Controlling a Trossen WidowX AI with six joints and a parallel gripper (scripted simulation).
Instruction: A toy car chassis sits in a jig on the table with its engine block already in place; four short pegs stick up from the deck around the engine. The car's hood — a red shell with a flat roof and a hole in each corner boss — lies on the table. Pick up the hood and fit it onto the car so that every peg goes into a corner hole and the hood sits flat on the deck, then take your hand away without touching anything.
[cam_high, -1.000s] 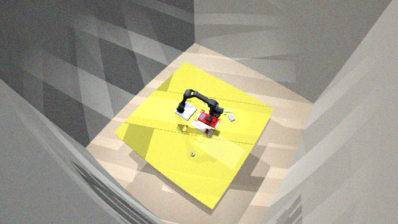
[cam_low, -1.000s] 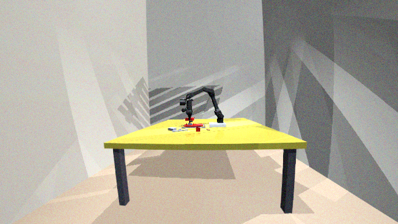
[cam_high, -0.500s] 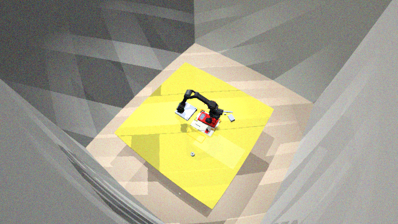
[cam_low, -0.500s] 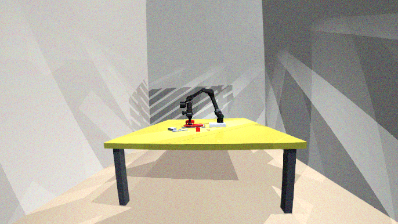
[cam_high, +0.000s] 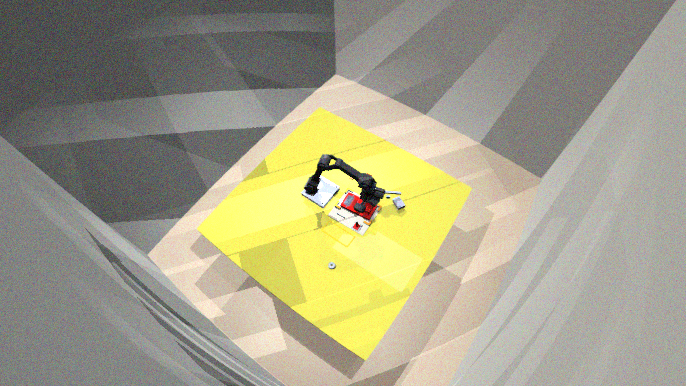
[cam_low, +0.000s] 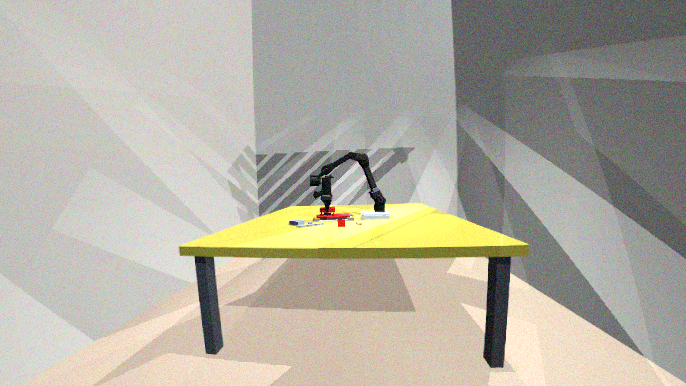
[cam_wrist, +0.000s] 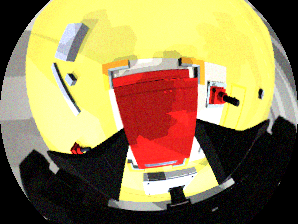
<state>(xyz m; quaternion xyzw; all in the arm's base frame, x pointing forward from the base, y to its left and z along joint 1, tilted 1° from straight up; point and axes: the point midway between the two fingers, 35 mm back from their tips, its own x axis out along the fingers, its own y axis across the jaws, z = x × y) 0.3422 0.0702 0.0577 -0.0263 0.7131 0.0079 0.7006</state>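
The white jig is 40 mm behind my gripper tip, 20 mm to the right of it and 50 mm below it. Round my gripper tip: peach piece (190 mm behind, 180 mm to the left, 50 mm below); then red hood (10 mm above).
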